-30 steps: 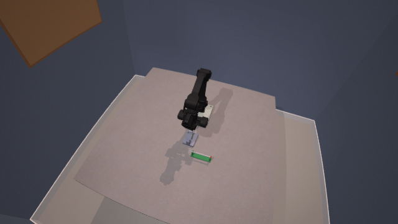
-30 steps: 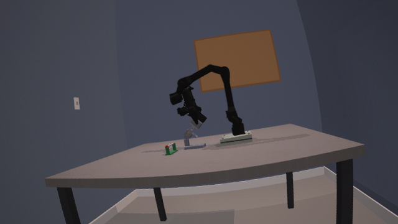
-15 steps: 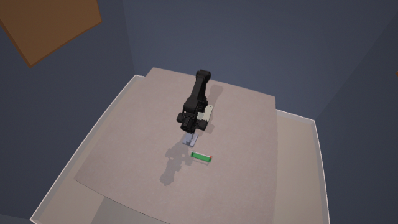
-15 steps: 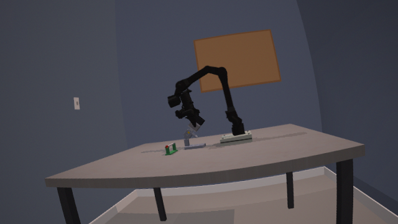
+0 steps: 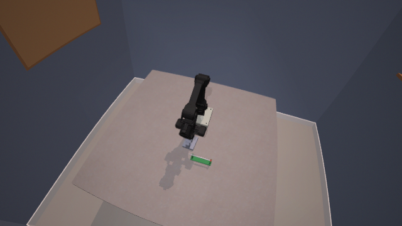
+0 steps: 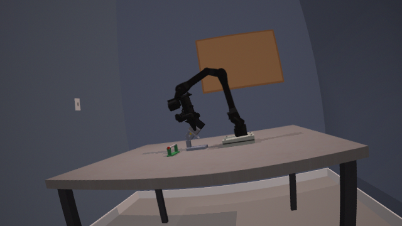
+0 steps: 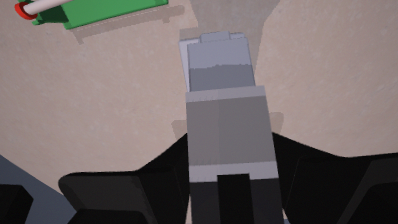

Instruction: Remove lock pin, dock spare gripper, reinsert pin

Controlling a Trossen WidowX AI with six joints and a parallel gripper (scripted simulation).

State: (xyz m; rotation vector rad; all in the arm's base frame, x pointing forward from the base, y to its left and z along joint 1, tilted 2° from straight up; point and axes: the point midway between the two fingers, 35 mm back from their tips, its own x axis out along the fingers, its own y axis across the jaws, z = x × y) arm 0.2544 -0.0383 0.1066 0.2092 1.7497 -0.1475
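Right now my gripper tip is 10 mm short of the spare gripper and 10 mm below it. From my gripper tip the other things lie so: mount block 30 mm ahead, 50 mm below; then green cradle 140 mm ahead, 90 mm to the left, 80 mm below.
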